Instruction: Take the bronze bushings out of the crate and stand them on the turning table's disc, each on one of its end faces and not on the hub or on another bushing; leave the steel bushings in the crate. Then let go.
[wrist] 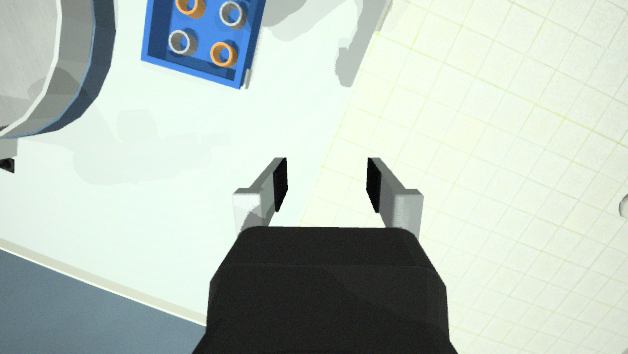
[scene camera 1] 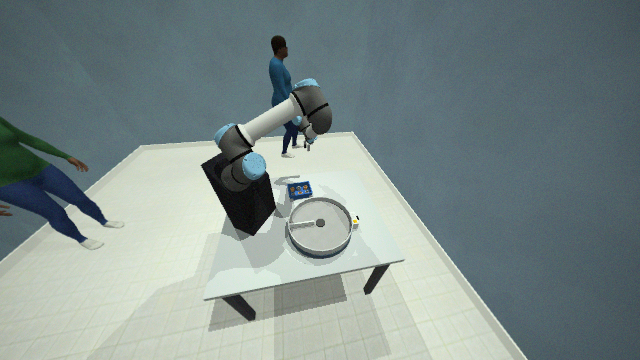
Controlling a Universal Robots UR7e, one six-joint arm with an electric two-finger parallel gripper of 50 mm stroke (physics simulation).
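Seen in the pictures: gripper, fingertip midpoint: (wrist: 326, 173) (scene camera 1: 306, 149); arm's base, link origin: (scene camera 1: 236, 178).
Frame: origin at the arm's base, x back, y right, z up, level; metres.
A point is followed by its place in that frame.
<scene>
My gripper (scene camera 1: 307, 146) @[z -0.132, x -0.454, y -0.454 m] (wrist: 326, 173) @[z -0.132, x -0.454, y -0.454 m] is open and empty, high above the far side of the table. The blue crate (scene camera 1: 293, 197) @[z -0.382, x -0.295, y -0.164 m] (wrist: 192, 74) @[z -0.359, x -0.445, y -0.245 m] stands on the table; part of it shows at the top of the wrist view. In that part, a bronze bushing (wrist: 223, 54) stands near the corner, and another bronze bushing (wrist: 201, 13) @[z -0.397, x -0.359, y -0.220 m] is at the frame's top edge. Two steel bushings (wrist: 182, 42) (wrist: 232, 15) stand beside them. The turning table's disc (scene camera 1: 327, 240) @[z -0.356, x -0.465, y 0.262 m] (wrist: 22, 65) @[z -0.356, x -0.516, y 0.014 m] lies inside a raised rim, with a dark hub (scene camera 1: 320, 223) @[z -0.349, x -0.447, y 0.138 m] in the middle. No bushing shows on the disc in the scene view.
A light bar (scene camera 1: 302, 224) @[z -0.337, x -0.329, y 0.131 m] reaches from the turning table's rim to its hub. A small white box (scene camera 1: 355, 221) @[z -0.351, x -0.683, y 0.167 m] with a yellow button is on the rim's right side. The arm's black pedestal (scene camera 1: 252, 210) @[z -0.213, x -0.040, y 0.059 m] stands at the table's left. Two people (scene camera 1: 280, 75) (scene camera 1: 30, 170) stand beyond the table.
</scene>
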